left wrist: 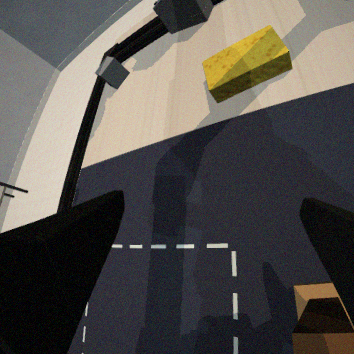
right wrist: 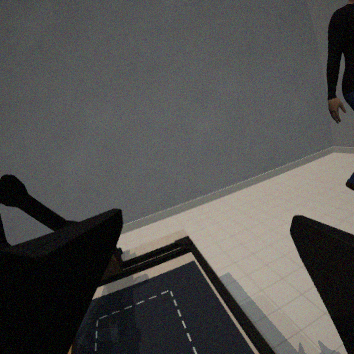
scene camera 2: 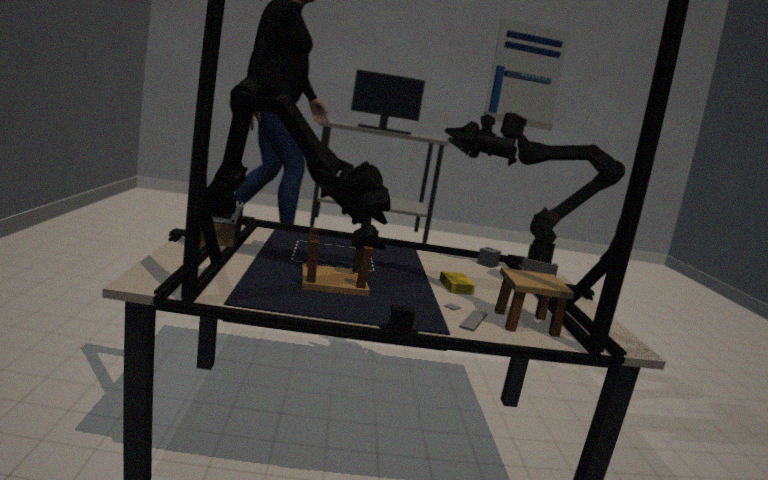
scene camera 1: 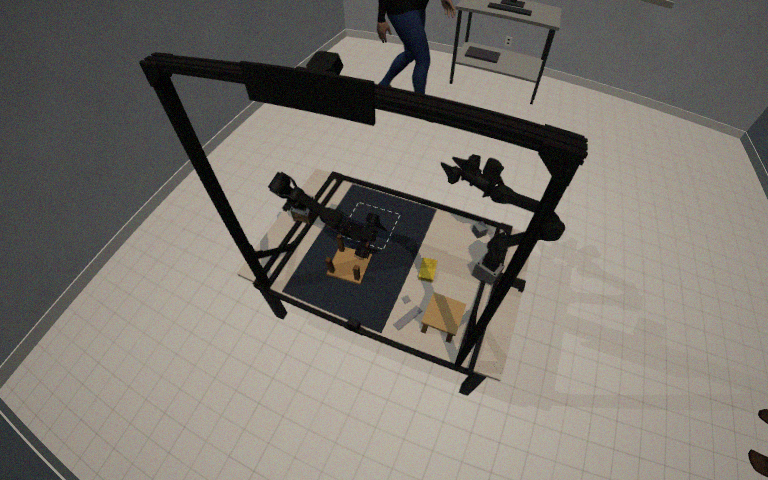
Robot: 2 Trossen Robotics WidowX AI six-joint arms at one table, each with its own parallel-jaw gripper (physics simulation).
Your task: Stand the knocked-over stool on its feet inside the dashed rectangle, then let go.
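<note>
The knocked-over stool lies upside down on the dark mat, seat down and legs up, on the near side of the dashed rectangle. In the left wrist view a stool leg shows at the lower right, partly behind a finger. My left gripper is open and empty, by the legs on the stool's right side; contact cannot be told. My right gripper is open and empty, high above the table's far right.
A second stool stands upright at the near right. A yellow sponge lies right of the mat. A flat grey bar and a grey block lie on the table. Black frame posts surround it.
</note>
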